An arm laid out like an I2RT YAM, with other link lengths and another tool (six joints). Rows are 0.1 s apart.
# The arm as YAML. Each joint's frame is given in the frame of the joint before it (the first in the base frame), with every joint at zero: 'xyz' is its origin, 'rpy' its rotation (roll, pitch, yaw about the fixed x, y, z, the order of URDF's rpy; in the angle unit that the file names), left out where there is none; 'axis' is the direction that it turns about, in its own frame. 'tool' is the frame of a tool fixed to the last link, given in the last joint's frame.
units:
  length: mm
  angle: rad
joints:
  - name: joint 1
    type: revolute
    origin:
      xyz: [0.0, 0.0, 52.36]
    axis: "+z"
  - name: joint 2
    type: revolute
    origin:
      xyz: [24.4, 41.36, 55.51]
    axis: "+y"
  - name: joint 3
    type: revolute
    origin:
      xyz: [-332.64, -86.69, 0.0]
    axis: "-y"
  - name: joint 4
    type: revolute
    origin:
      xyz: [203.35, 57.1, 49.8]
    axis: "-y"
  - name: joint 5
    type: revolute
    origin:
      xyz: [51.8, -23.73, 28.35]
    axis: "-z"
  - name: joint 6
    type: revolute
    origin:
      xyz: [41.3, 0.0, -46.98]
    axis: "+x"
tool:
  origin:
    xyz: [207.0, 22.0, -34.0]
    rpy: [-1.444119, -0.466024, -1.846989]
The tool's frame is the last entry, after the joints.
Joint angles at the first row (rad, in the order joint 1, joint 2, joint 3, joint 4, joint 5, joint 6):
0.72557 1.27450 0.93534 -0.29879 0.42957 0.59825
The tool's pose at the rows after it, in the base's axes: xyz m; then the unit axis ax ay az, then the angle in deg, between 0 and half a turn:
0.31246 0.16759 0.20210 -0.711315 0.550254 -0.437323 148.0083
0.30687 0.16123 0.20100 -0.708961 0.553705 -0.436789 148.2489
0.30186 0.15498 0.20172 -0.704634 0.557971 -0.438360 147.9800
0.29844 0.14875 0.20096 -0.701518 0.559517 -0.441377 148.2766
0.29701 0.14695 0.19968 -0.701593 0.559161 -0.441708 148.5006
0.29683 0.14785 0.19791 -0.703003 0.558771 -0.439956 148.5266
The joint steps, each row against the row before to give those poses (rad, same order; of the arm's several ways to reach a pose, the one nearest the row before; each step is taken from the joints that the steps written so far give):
0.00000 -0.01139 -0.00113 -0.02124 0.00249 0.00532
0.00001 -0.02398 -0.01451 -0.01417 0.00485 0.00843
-0.00004 -0.02940 -0.01855 -0.00459 0.00597 0.00731
0.00005 -0.01925 -0.01281 -0.00780 0.01014 0.00197
0.00059 -0.00472 -0.00504 -0.00317 0.00244 0.00000
-0.00080 0.00271 -0.00410 0.00450 -0.00437 -0.00002

